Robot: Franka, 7 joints.
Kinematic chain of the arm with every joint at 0, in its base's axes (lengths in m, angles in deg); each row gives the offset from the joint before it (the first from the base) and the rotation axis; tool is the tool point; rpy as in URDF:
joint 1: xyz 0 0 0.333 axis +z
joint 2: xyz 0 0 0 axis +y
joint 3: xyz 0 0 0.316 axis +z
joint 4: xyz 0.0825 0 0 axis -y
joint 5: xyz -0.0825 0 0.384 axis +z
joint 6: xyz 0 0 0 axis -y
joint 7: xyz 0.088 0 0 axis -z
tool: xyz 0 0 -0.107 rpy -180 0 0
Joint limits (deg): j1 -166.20..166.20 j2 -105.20..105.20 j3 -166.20..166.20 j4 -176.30..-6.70 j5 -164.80..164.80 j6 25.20..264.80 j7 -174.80..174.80
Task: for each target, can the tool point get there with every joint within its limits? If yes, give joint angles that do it. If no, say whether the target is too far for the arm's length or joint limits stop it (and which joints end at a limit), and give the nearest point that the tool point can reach.
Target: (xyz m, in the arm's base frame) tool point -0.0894 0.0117 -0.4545
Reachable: no: joint limits stop it (at a limit: joint 1, joint 2) | nearest point -0.1244 0.0220 -0.3369 | short by 0.123 m
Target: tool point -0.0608 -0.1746 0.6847
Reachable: yes | joints -86.60 -55.81 -12.65 -122.21 6.44 57.66 -20.18
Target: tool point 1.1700 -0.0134 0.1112
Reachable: no: too far | nearest point 0.8428 -0.0097 0.1732 | short by 0.333 m
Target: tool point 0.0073 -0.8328 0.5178
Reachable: yes | joints -102.67 86.24 134.22 -27.16 63.49 158.55 143.60
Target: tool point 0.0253 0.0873 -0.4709
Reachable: no: joint limits stop it (at a limit: joint 2) | nearest point 0.0364 0.1255 -0.3384 | short by 0.138 m
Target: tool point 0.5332 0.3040 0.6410
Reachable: yes | joints -67.67 -14.75 86.69 -98.99 -87.53 154.28 -97.91
